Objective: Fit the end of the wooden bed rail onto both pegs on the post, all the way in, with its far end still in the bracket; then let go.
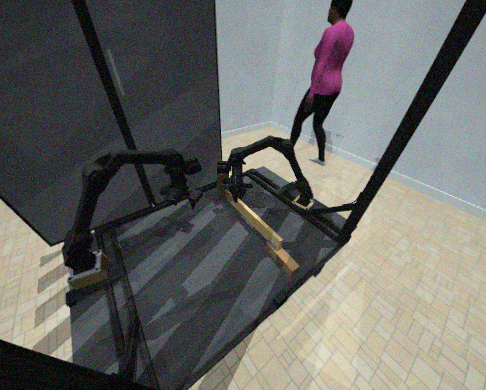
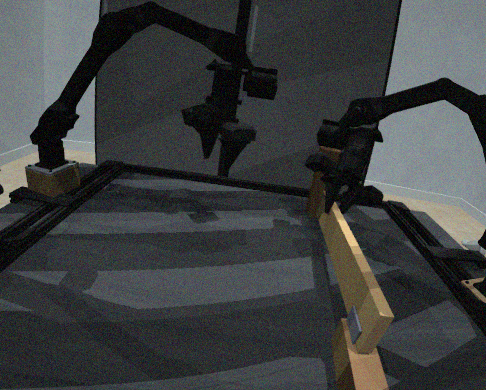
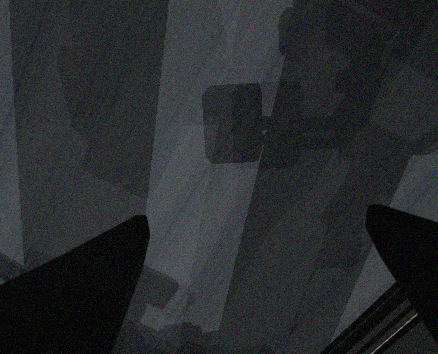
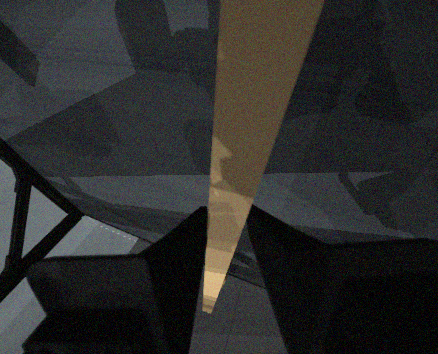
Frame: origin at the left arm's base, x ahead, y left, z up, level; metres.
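Seen in the pictures: left gripper, fingertip midpoint: (image 1: 184, 207) (image 2: 215, 164) (image 3: 255, 220); right gripper, fingertip midpoint: (image 1: 237, 202) (image 2: 331, 216) (image 4: 226, 211); left arm's base, link origin: (image 1: 85, 264) (image 2: 52, 164); right arm's base, link origin: (image 1: 303, 201).
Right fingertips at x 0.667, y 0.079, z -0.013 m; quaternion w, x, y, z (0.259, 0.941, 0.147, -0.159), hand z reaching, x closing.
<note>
Pixels of each thing's top centre, then the offset from my right fingertips to it. "pt": a spot on its surface instead. Level surfaces: height alone.
- wooden bed rail, top centre: (image 4: 205, 300) (image 2: 347, 223) (image 1: 250, 209) dx +0.014, dy -0.105, dz +0.040 m
- wooden block, top centre: (image 2: 376, 355) (image 1: 283, 250) dx +0.040, dy -0.345, dz +0.000 m
- upright post, surface spot: (image 2: 315, 197) pt dx -0.030, dy +0.130, dz -0.016 m
- dark table, surface height: dz -0.072 m
The wooden bed rail (image 1: 256, 221) (image 2: 350, 260) (image 4: 255, 100) runs from the post toward the front. Its near end sits in the bracket, whose metal plate (image 2: 354, 324) shows at its side above a wooden block (image 1: 286, 261) (image 2: 369, 370). The upright post (image 1: 220, 183) (image 2: 315, 197) stands at the rail's other end, partly hidden by my right gripper. I cannot make out the pegs or how the rail meets them. My right gripper (image 2: 337, 204) (image 4: 226, 211) is shut on the rail near the post. My left gripper (image 1: 184, 203) (image 2: 215, 166) (image 3: 255, 220) is open and empty, above the table left of the post.
A dark table (image 1: 165, 260) with patchy shadows lies under both arms, with black frame rails (image 2: 210, 180) along its edges. A dark panel (image 1: 165, 65) (image 2: 150, 100) stands behind. A person in a pink top (image 1: 332, 60) stands beyond the right arm.
</note>
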